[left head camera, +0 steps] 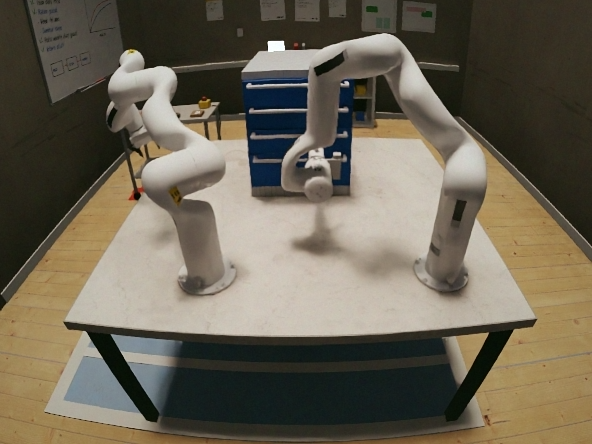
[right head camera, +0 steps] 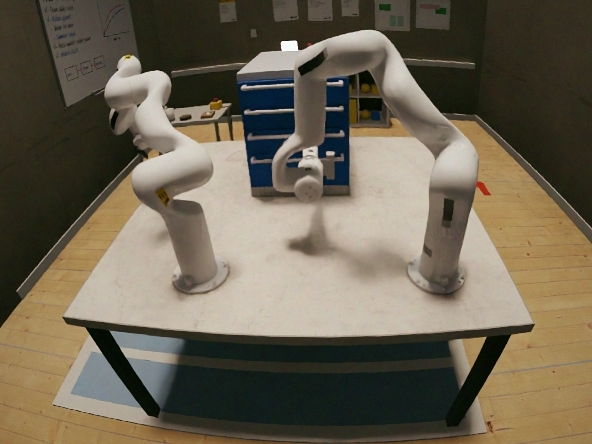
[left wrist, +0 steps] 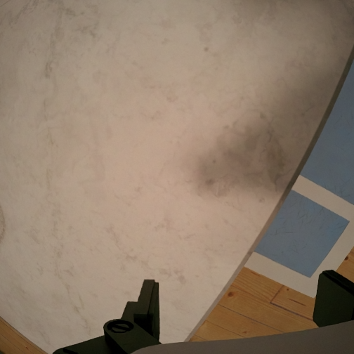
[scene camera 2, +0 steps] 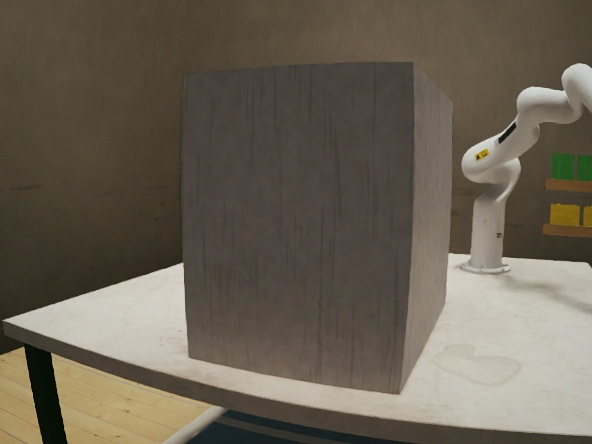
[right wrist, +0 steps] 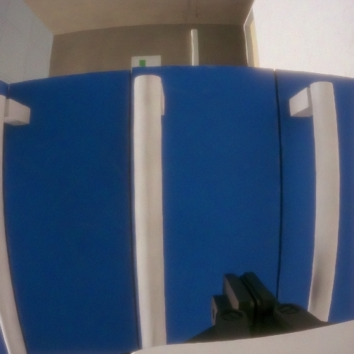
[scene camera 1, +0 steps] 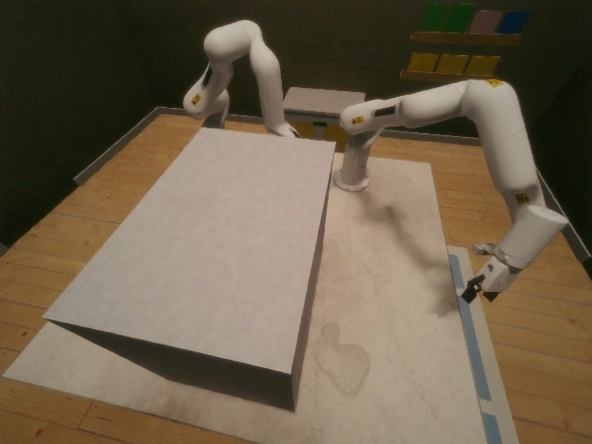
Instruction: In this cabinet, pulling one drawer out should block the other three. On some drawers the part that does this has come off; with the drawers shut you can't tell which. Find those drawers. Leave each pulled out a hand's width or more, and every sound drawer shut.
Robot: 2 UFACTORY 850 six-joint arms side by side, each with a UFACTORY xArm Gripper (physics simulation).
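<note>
The cabinet point(left head camera: 275, 62) point(right head camera: 262, 64) point(scene camera 1: 200, 225) point(scene camera 2: 300, 225) has four blue drawers with white bar handles. The top drawer point(left head camera: 275, 98) point(right head camera: 267, 97), second drawer point(left head camera: 275, 122) point(right head camera: 267, 122), third drawer point(left head camera: 275, 147) point(right head camera: 267, 146) and bottom drawer point(left head camera: 267, 176) point(right head camera: 265, 173) look flush and shut; the right arm hides part of them. My right gripper point(right wrist: 236, 297) is shut and empty, before a blue front between two handles in the right wrist view. My left gripper point(scene camera 1: 479, 298) point(left wrist: 241, 303) is open and empty, far from the cabinet. The blocking parts are hidden.
The cabinet stands at the far side of the white table point(left head camera: 260, 300) point(right head camera: 260, 300). The right arm reaches across the table to the cabinet front. A small side table point(left head camera: 186, 116) stands behind the left arm, and a shelf unit stands behind the cabinet.
</note>
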